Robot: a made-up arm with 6 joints.
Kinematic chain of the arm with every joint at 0, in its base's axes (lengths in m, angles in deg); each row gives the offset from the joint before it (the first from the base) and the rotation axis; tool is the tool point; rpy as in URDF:
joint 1: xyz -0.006 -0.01 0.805 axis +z
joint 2: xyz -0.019 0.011 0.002 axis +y
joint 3: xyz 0.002 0 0.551 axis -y
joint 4: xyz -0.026 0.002 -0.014 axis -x
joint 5: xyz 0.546 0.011 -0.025 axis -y
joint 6: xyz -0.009 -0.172 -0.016 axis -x
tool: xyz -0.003 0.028 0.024 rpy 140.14 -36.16 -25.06
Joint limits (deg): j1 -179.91..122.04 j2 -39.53..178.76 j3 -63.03..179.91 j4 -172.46..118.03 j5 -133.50..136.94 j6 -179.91..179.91
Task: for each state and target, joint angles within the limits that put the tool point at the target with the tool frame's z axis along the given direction. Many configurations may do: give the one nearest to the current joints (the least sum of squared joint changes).
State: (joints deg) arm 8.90 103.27 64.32 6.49 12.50 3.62
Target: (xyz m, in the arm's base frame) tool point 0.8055 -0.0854 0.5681 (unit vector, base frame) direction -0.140 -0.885 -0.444
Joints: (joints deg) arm 2.93 71.72 22.11 1.15 9.85 9.95
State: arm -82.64 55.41 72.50 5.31 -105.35 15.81
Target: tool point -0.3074 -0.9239 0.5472 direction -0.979 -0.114 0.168
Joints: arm -102.15 89.20 53.30 27.87 -94.39 48.61
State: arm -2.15 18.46 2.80 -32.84 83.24 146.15
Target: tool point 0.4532 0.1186 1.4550 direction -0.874 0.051 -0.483
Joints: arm 28.27 -9.82 13.82 -43.94 123.89 142.22
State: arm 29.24 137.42 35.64 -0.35 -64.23 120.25
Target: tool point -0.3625 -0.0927 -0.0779 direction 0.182 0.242 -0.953
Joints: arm -12.73 175.73 46.93 4.23 -34.84 141.83
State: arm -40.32 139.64 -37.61 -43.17 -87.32 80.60
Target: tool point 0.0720 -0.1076 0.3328 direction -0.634 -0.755 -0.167
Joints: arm -1.61 111.76 -24.69 -23.94 -71.72 71.98
